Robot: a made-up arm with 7 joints.
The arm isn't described. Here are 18 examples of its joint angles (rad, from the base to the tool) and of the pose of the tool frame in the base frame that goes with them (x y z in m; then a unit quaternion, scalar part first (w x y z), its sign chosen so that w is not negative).
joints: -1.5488 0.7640 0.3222 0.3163 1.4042 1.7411 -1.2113
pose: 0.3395 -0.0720 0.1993 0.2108 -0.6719 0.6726 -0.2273
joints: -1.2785 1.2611 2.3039 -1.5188 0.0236 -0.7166 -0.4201
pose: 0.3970 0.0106 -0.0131 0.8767 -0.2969 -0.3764 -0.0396
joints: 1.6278 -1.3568 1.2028 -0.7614 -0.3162 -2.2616 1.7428
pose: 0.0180 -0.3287 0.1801 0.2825 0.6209 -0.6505 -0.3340
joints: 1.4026 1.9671 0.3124 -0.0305 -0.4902 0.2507 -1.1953
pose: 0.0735 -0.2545 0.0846 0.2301 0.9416 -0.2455 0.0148
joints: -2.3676 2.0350 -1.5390 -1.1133 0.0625 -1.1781 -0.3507
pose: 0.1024 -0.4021 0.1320 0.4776 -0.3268 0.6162 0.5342
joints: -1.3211 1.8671 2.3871 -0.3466 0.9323 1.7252 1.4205
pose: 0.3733 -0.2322 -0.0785 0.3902 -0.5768 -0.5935 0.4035
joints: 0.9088 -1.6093 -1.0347 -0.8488 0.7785 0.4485 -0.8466
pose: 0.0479 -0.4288 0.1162 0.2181 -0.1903 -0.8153 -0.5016
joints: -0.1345 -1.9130 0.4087 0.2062 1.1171 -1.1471 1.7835
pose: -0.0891 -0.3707 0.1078 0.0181 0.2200 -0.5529 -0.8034
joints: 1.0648 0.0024 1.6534 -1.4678 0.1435 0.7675 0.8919
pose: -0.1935 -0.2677 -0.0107 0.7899 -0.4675 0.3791 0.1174
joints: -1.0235 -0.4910 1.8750 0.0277 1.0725 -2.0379 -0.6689
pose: 0.1439 0.1125 0.1165 0.7662 0.3406 -0.4087 -0.3604
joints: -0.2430 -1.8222 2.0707 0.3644 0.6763 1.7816 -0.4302
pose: -0.0448 -0.1407 -0.0818 0.6710 0.4760 0.4063 -0.3976
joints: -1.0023 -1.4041 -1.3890 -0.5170 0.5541 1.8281 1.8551
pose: -0.1851 0.0069 0.0355 0.0462 -0.5998 0.7031 0.3791
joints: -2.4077 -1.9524 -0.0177 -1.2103 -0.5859 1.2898 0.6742
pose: 0.1335 0.0972 0.1239 0.0408 0.1039 -0.9932 -0.0318
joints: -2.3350 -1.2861 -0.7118 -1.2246 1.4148 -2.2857 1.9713
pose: 0.3413 0.1360 0.0116 0.8325 0.2987 0.4612 -0.0714
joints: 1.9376 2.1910 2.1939 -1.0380 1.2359 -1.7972 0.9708
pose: 0.0599 -0.1654 -0.1314 0.7260 -0.5032 -0.3934 0.2550
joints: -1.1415 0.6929 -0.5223 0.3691 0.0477 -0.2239 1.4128
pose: 0.2248 -0.0178 0.2904 0.3500 0.6522 -0.4858 -0.4650
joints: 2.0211 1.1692 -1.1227 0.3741 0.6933 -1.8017 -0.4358
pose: -0.1873 -0.2972 0.1653 0.0619 0.5843 -0.7785 0.2207
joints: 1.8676 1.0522 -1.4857 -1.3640 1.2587 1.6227 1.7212
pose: -0.0697 -0.2334 0.0290 0.4658 0.0034 -0.8634 0.1936
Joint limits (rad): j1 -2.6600..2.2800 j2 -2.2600..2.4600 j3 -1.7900..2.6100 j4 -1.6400..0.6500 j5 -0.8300..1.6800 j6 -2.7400..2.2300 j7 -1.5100..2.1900
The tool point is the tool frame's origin. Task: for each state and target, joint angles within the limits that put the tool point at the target. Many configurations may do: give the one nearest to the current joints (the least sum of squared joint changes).
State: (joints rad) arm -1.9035 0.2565 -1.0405 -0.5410 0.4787 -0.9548 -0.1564
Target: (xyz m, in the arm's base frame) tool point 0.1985 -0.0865 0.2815
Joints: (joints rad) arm -1.9034 0.4634 -0.5026 -0.4090 -0.3535 -0.8491 -0.0957
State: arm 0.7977 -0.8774 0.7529 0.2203 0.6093 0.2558 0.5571
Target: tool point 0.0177 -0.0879 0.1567
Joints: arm 0.2754 -0.2541 0.2675 0.1662 -0.0582 0.2681 0.7858
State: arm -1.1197 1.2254 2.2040 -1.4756 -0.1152 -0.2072 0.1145
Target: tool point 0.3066 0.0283 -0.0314
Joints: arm -0.9859 1.1276 1.7760 -1.5233 0.3730 -0.1571 -0.1460
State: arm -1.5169 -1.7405 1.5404 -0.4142 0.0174 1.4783 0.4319
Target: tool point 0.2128 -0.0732 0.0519
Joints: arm -1.5277 -1.6725 1.1638 -0.1879 -0.5005 1.4692 0.2805
